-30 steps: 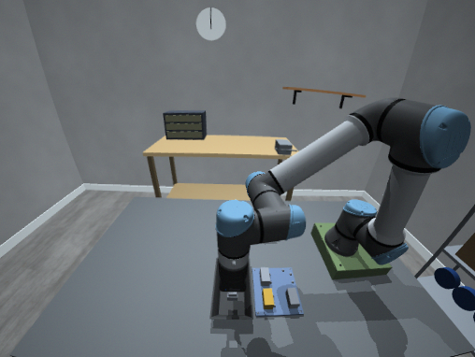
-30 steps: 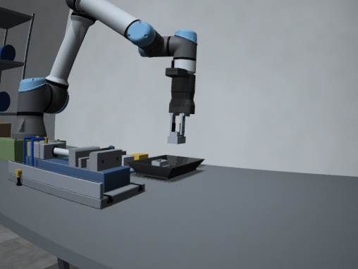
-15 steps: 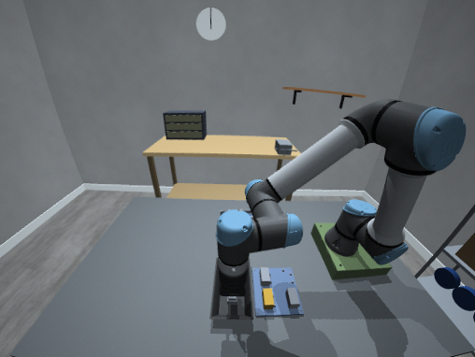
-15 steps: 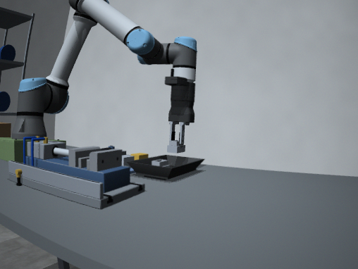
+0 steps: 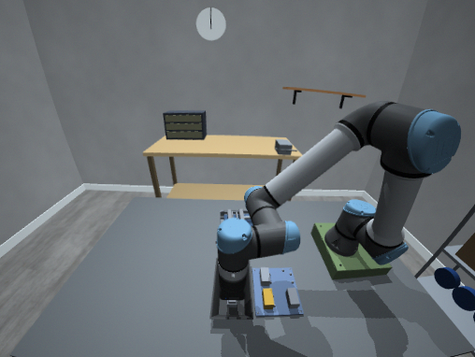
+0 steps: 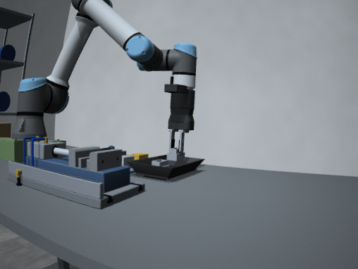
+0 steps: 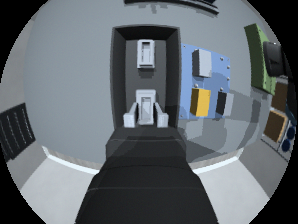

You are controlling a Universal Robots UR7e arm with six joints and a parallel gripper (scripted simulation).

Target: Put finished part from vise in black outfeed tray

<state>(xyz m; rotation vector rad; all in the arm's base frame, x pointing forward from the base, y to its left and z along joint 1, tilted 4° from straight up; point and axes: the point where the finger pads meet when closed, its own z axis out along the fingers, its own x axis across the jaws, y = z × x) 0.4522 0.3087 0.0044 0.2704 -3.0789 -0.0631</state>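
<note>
Now: hand 120 mm past the yellow block, 30 mm to the left of it and 60 mm above it. Also, from my hand: blue plate: 160 mm behind, 80 mm to the right, 80 mm below; then blue vise: 10 mm behind, 400 mm to the right, 40 mm below.
</note>
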